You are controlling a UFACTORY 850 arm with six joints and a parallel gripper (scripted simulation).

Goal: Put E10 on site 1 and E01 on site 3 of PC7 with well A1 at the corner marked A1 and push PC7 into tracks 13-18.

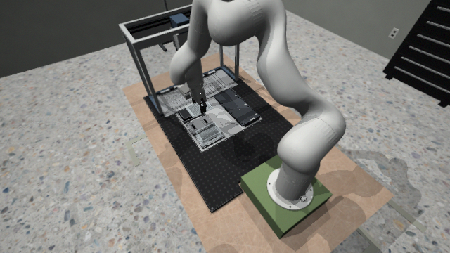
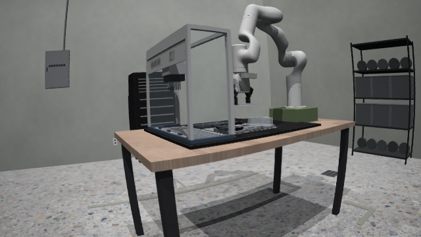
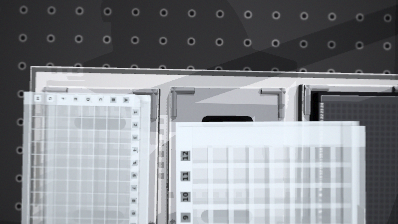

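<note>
My hand is 1 cm past the dark plate carrier PC7, 24 cm to the left of it and 13 cm above it. Round my hand: nest S2: 1 cm behind, 2 cm to the left, 14 cm below; then deep-well block E07: 12 cm behind, 2 cm to the left, 11 cm below; then 96-well plate E01: 1 cm below.
</note>
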